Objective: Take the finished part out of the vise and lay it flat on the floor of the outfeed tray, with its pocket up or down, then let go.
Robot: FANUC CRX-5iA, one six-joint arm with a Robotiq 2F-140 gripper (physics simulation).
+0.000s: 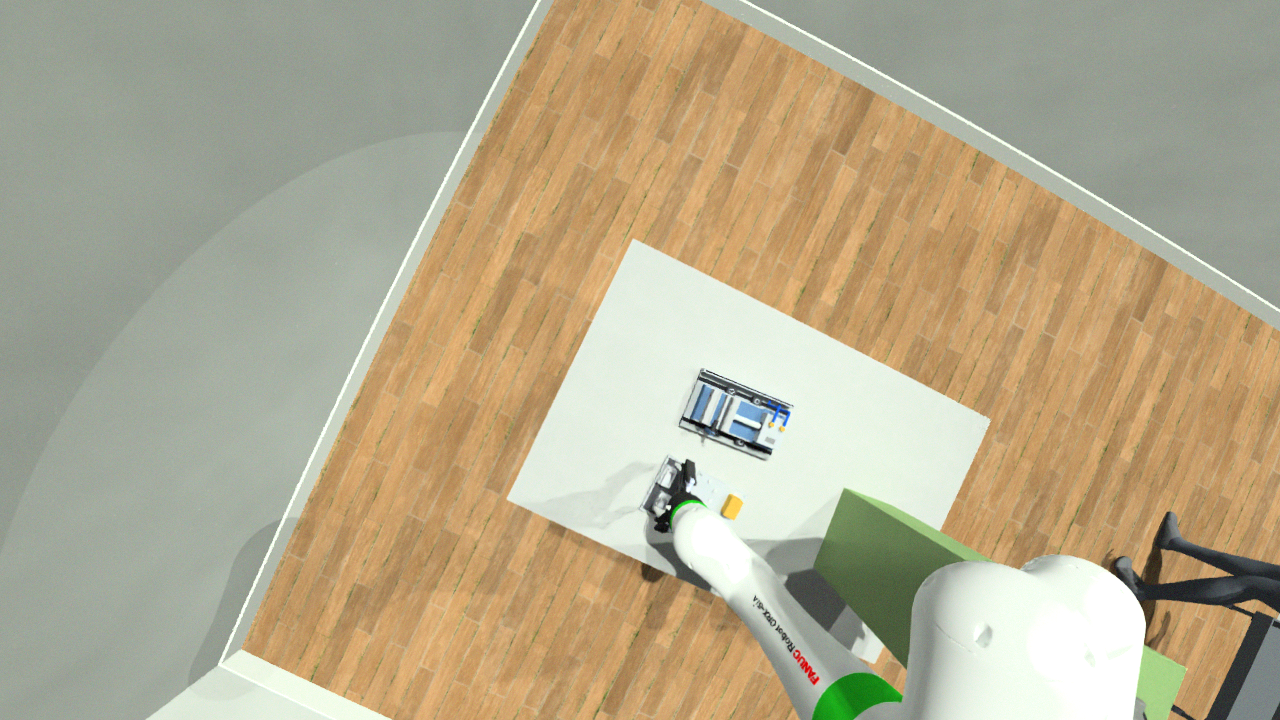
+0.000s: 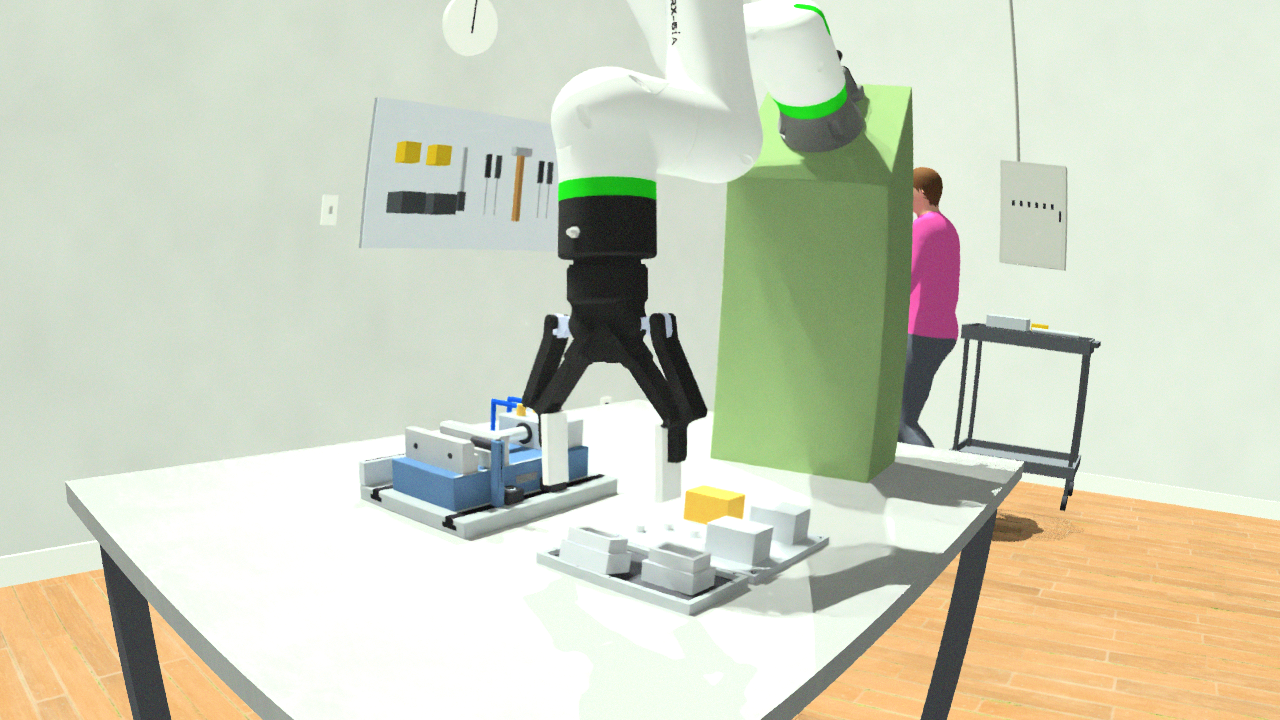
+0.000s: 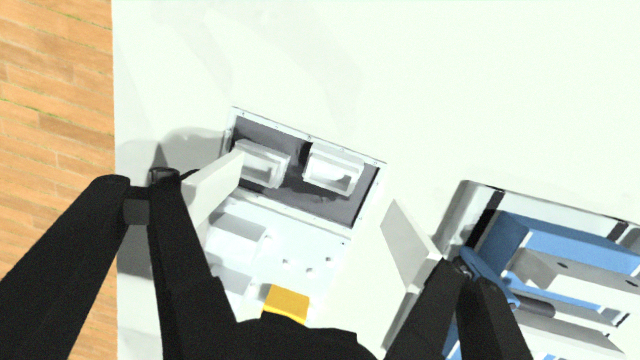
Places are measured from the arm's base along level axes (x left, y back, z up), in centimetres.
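Where they show: gripper, fingertip midpoint: point(image 1: 669, 487) point(image 2: 609, 491) point(image 3: 315, 191); arm's base at its link origin: point(image 2: 821, 125).
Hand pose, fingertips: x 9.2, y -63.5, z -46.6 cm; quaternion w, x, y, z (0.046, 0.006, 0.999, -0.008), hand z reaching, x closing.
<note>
Things, the pixels of their top centre, and the offset from my fingertips. "spot": a spot on its surface instead.
- outfeed tray at a spot on its surface: point(image 2: 608, 585) point(image 3: 309, 134) point(image 1: 653, 481) spot: dx +2.7, dy -3.0, dz -8.5 cm
- grey vise at its top centre: point(image 2: 490, 421) point(image 1: 744, 418) dx -27.0, dy +10.6, dz +1.0 cm
- light plate at its top centre: point(image 2: 722, 538) point(image 3: 267, 264) point(image 1: 709, 510) dx +3.4, dy +16.7, dz -8.1 cm
- yellow block at its top centre: point(image 2: 715, 492) point(image 3: 281, 321) point(image 1: 733, 509) dx -1.0, dy +21.7, dz -4.5 cm
The outfeed tray point(image 1: 654, 484) point(image 2: 608, 585) point(image 3: 310, 138) has a dark floor and a light rim. Two light-grey stepped parts lie flat in it, pockets up and apart from each other: one part point(image 2: 594, 552) point(image 3: 263, 164) at one end, another part point(image 2: 678, 569) point(image 3: 334, 171) beside it. My gripper point(image 1: 676, 497) point(image 2: 611, 489) point(image 3: 315, 191) is wide open and empty, its fingers well above the tray and the plate behind it. The blue and grey vise point(image 1: 747, 419) point(image 2: 438, 483) point(image 3: 560, 245) stands beside them. No part shows between its jaws.
A light plate point(image 3: 305, 245) with small pegs adjoins the tray. Grey blocks point(image 2: 738, 540) point(image 3: 235, 242) and a yellow block point(image 1: 732, 506) point(image 2: 714, 505) point(image 3: 286, 301) stand at it. A tall green pedestal point(image 1: 895, 550) point(image 2: 801, 331) rises behind. A person point(image 2: 935, 277) stands beyond the table.
</note>
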